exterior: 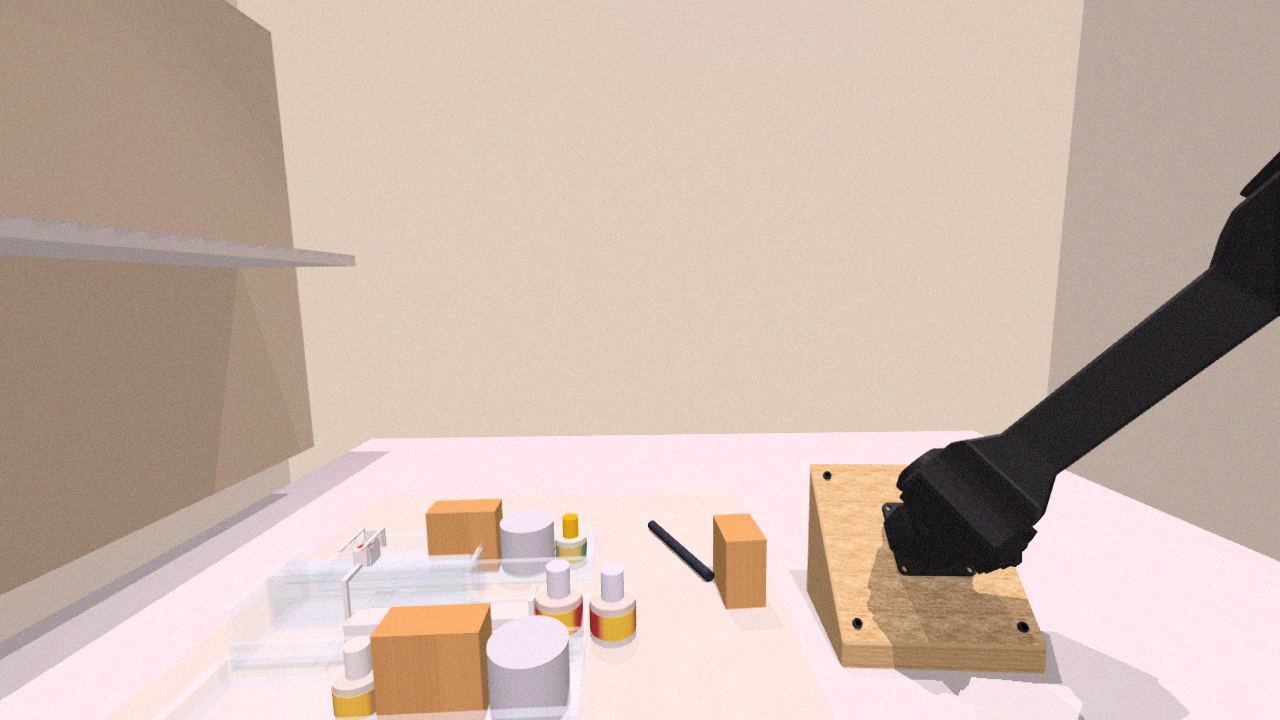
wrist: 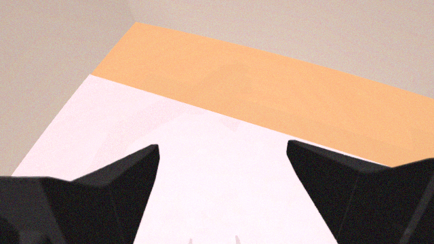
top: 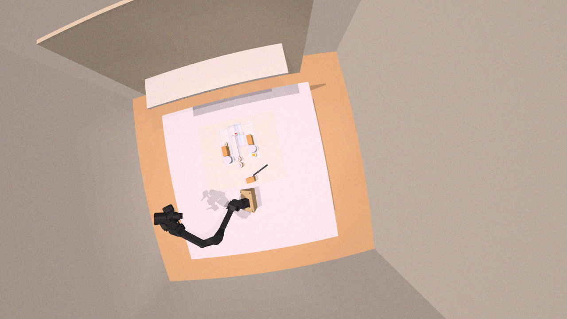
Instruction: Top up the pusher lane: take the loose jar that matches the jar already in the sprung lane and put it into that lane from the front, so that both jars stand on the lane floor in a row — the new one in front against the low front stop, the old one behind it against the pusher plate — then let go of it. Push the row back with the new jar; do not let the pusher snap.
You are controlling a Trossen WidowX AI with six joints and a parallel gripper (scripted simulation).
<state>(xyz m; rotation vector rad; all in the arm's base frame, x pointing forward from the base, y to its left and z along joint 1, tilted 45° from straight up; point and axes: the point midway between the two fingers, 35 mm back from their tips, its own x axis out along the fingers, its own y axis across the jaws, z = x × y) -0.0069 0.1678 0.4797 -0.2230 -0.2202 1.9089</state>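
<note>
My gripper tip is now 180 mm short of the small orange block, 530 mm to the left of it and 240 mm above it. The rest, counted from my gripper tip: small jar: 480 mm ahead, 360 mm to the right, 240 mm below; black rod: 240 mm ahead, 600 mm to the right, 270 mm below; white pusher plate: 460 mm ahead, 470 mm to the right, 230 mm below.
</note>
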